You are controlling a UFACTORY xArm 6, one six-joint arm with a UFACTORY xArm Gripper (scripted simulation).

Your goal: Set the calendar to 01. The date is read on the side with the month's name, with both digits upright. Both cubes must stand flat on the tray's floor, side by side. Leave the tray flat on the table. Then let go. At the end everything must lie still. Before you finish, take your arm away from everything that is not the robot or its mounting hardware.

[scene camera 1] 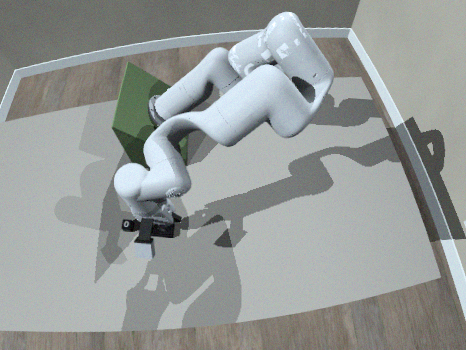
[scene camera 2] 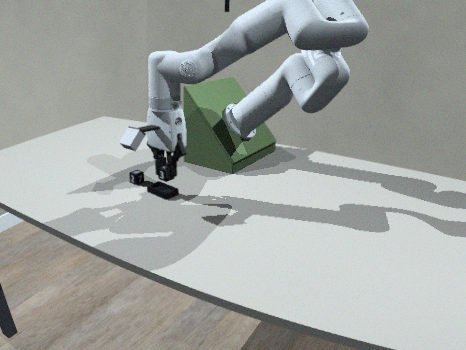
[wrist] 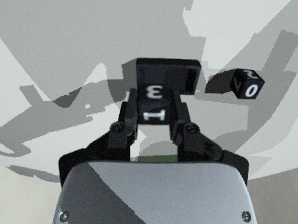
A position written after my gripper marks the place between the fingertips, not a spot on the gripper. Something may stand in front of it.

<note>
I see my gripper (scene camera 2: 166,175), a black cube (wrist: 246,84) and a black tray (wrist: 183,74).
My gripper also shows in scene camera 1 (scene camera 1: 163,225) and in the wrist view (wrist: 153,100).
</note>
